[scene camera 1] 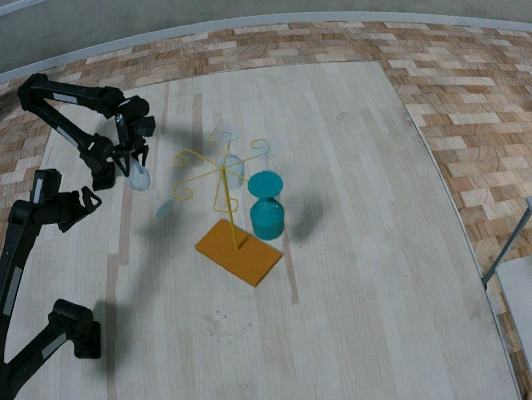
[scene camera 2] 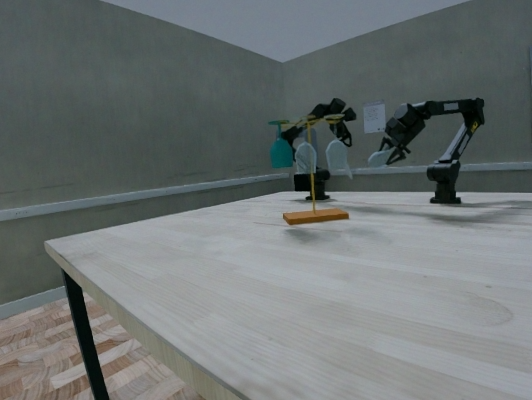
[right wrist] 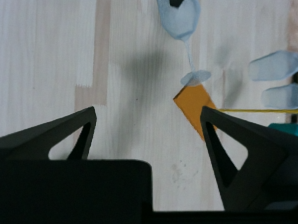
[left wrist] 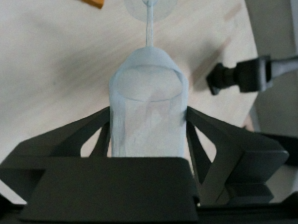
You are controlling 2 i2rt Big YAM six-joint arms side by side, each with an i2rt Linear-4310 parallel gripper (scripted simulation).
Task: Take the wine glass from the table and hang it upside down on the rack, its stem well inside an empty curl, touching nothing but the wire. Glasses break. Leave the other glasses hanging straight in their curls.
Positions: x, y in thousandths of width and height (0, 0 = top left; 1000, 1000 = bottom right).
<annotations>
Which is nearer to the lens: the clear wine glass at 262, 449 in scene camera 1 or the teal glass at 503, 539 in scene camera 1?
The teal glass.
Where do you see a yellow wire rack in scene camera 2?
569, 544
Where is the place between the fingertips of my left gripper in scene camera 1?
255, 439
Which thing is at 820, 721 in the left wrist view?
My left gripper.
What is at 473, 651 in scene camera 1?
A yellow wire rack.
</annotations>
